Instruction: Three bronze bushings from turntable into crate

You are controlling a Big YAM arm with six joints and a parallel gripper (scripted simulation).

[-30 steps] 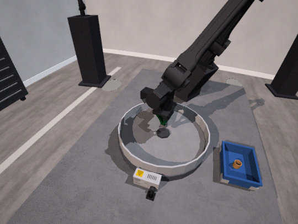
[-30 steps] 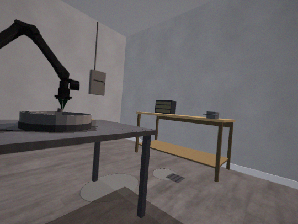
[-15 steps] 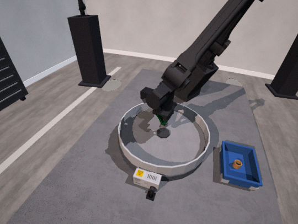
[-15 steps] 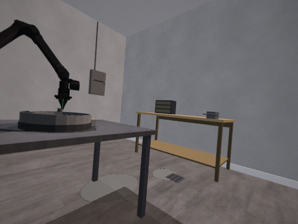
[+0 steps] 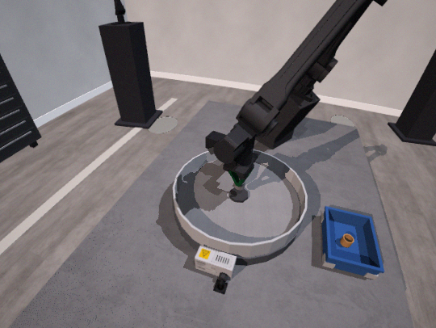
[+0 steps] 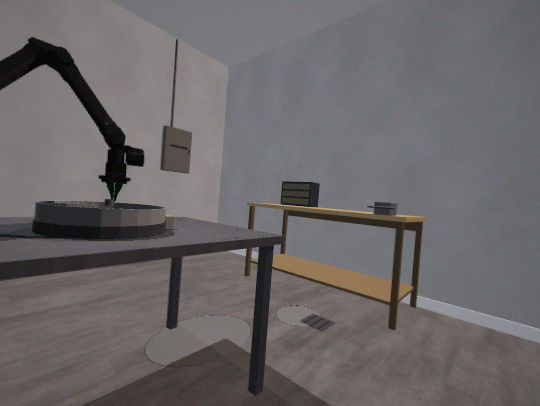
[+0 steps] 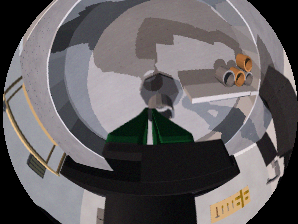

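The round turntable is 70 mm below my hand, 10 mm to the left of it and 10 mm behind it. The rest, counted from my hand: blue crate: 350 mm to the left, 100 mm below, 80 mm ahead.
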